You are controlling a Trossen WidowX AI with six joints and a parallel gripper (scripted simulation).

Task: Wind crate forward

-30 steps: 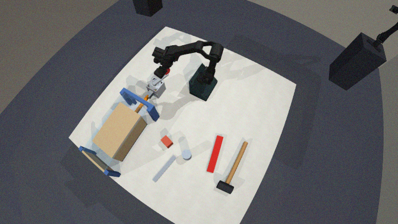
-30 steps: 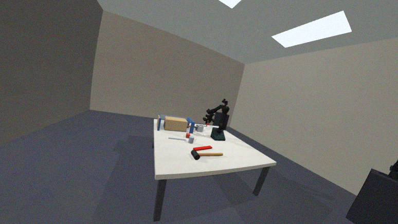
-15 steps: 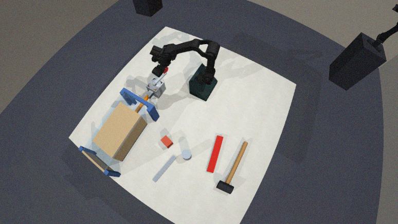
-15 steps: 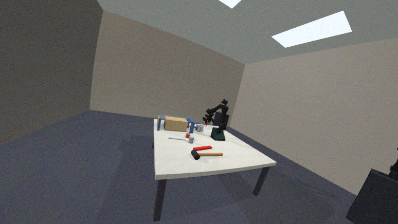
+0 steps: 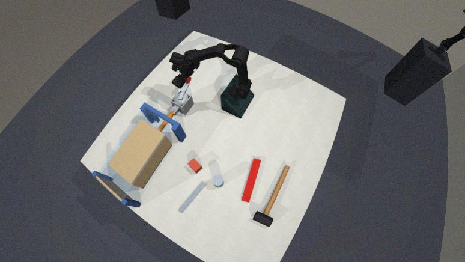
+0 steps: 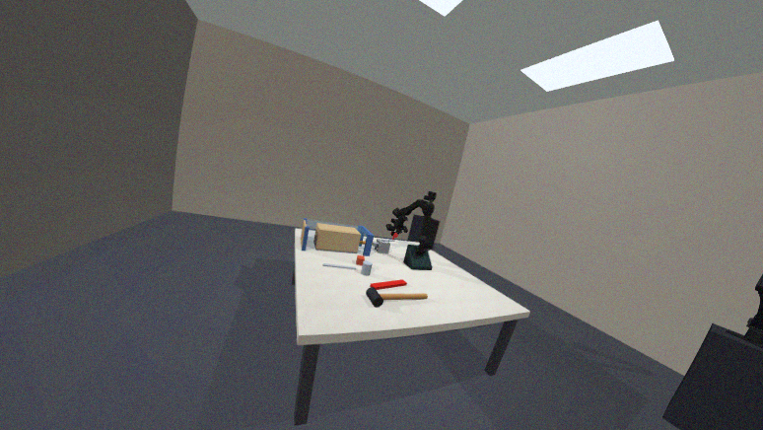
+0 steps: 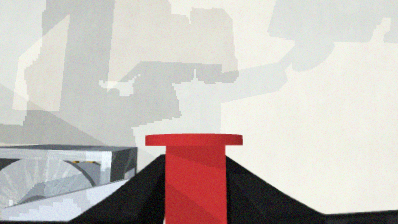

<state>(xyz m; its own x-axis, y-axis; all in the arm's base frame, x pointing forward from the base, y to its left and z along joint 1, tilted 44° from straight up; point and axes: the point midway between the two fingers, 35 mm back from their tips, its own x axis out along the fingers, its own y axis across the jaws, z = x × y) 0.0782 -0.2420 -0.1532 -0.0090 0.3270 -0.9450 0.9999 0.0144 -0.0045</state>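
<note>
My gripper tip is 4 cm short of the winch handle, 3 cm to the right of it and 3 cm above it. Also, from my gripper tip: grey winch: 10 cm below, 8 cm ahead, 3 cm to the left; blue frame post: 26 cm ahead, 4 cm to the left, 2 cm below; red knob: 2 cm to the left.
</note>
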